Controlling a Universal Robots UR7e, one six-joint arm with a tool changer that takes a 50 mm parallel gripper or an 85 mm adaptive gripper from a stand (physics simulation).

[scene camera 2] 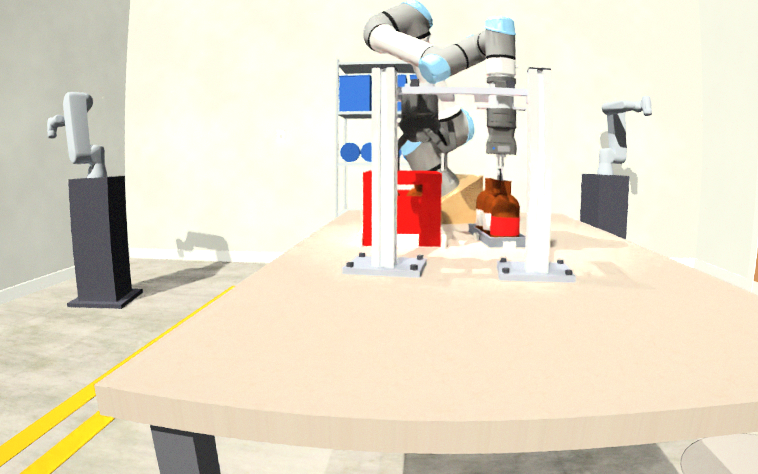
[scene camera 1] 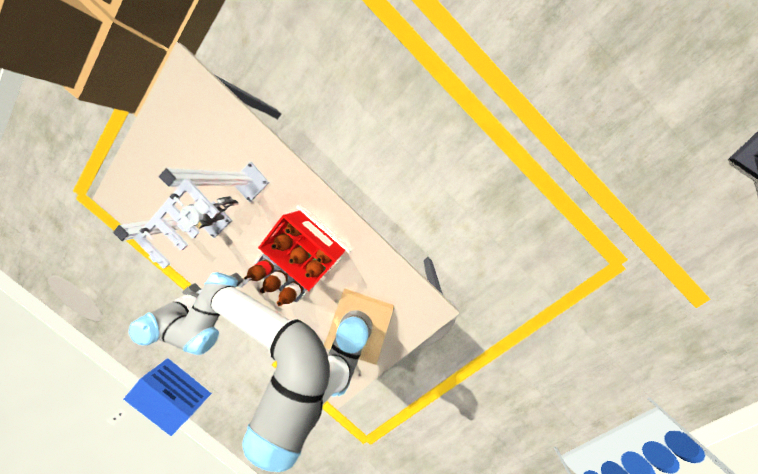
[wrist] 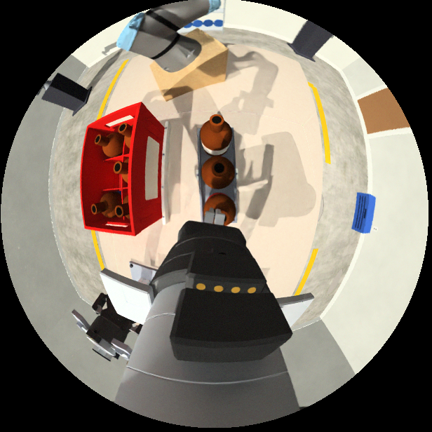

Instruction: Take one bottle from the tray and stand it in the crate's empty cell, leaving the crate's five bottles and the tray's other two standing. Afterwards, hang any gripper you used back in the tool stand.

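Observation:
Three brown bottles stand in a row on the grey tray: the red-labelled near one, the middle one and the far one. My slim-fingered gripper points down at the red-labelled bottle's mouth, its tips about level with the top. The two fingers look close together; whether they are open or shut is unclear, and the mouth is hidden behind them. The red crate holds five standing bottles; its empty cell is the middle one of the row farther from the tray.
The tool stand is nearer scene camera 2 than the tray; the black adaptive gripper hangs in it. The crate is left of the tray in the wrist view. A wooden block under the arm's base lies beyond both.

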